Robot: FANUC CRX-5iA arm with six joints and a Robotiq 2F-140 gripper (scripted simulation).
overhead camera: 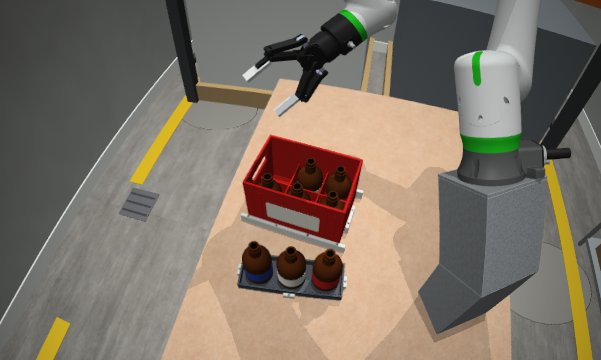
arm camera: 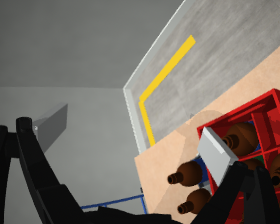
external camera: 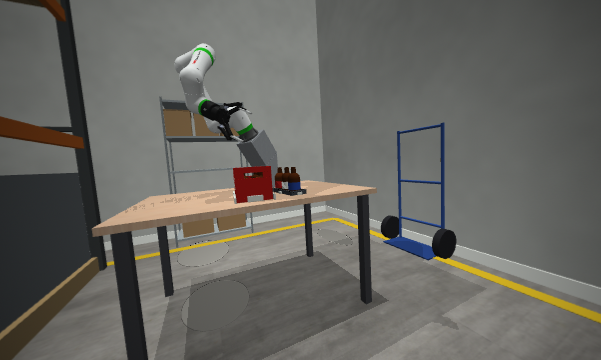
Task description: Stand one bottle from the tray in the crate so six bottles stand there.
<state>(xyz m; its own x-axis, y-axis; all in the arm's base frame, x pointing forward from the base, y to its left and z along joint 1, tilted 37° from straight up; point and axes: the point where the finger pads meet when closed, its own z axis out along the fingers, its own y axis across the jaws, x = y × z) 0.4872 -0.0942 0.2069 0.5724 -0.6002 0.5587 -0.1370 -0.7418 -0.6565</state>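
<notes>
Right now the white-banded bottle is 30 cm below my hand, 28 cm to the left of it and 10 cm behind it. The rest, counted from my hand: red-labelled bottle (30 cm below, 27 cm to the left, 19 cm behind); tray (37 cm below, 28 cm to the left, 10 cm behind); crate (30 cm below, 10 cm behind, 5 cm to the left).
</notes>
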